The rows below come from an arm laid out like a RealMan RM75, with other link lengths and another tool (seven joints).
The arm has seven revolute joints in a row. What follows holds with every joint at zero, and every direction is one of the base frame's. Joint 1 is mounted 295.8 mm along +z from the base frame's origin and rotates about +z. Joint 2 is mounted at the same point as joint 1 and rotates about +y. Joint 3 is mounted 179.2 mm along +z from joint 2 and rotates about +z. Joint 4 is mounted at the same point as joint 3 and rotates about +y. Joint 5 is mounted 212.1 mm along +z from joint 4 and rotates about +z. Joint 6 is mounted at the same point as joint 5 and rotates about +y. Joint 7 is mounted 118.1 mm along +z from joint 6 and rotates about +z. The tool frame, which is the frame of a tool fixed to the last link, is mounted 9.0 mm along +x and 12.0 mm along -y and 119.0 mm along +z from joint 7; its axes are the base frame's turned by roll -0.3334, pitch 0.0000 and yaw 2.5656 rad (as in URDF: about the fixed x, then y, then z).
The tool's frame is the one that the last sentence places.
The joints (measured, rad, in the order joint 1, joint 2, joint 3, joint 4, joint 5, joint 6, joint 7), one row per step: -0.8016 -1.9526 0.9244 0.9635 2.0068 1.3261 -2.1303; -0.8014 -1.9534 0.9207 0.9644 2.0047 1.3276 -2.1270; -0.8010 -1.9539 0.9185 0.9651 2.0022 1.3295 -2.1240; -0.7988 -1.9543 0.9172 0.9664 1.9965 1.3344 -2.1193; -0.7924 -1.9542 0.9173 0.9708 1.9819 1.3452 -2.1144; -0.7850 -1.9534 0.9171 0.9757 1.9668 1.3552 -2.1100; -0.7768 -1.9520 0.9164 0.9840 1.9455 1.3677 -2.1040; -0.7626 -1.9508 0.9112 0.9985 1.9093 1.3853 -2.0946; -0.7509 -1.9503 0.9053 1.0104 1.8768 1.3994 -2.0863; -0.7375 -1.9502 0.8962 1.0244 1.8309 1.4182 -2.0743; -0.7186 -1.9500 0.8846 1.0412 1.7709 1.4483 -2.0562; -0.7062 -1.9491 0.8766 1.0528 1.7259 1.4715 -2.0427; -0.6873 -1.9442 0.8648 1.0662 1.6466 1.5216 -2.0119; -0.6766 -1.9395 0.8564 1.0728 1.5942 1.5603 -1.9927
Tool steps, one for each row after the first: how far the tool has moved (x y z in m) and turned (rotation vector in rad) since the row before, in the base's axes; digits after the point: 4 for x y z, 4 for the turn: 0.0007 0.0000 0.0008 0.0018 -0.0033 -0.0028; 0.0006 -0.0002 0.0004 0.0005 -0.0026 -0.0029; 0.0007 -0.0010 0.0002 -0.0020 -0.0040 -0.0050; 0.0016 -0.0025 0.0005 -0.0058 -0.0103 -0.0077; 0.0012 -0.0023 0.0011 -0.0040 -0.0106 -0.0066; 0.0029 -0.0026 0.0023 -0.0026 -0.0149 -0.0120; 0.0049 -0.0035 0.0053 0.0013 -0.0288 -0.0179; 0.0046 -0.0029 0.0051 0.0031 -0.0270 -0.0159; 0.0071 -0.0039 0.0072 0.0048 -0.0391 -0.0241; 0.0084 -0.0067 0.0091 0.0032 -0.0488 -0.0352; 0.0066 -0.0054 0.0071 0.0029 -0.0351 -0.0292; 0.0112 -0.0118 0.0117 0.0004 -0.0549 -0.0630; 0.0073 -0.0091 0.0081 -0.0022 -0.0351 -0.0459
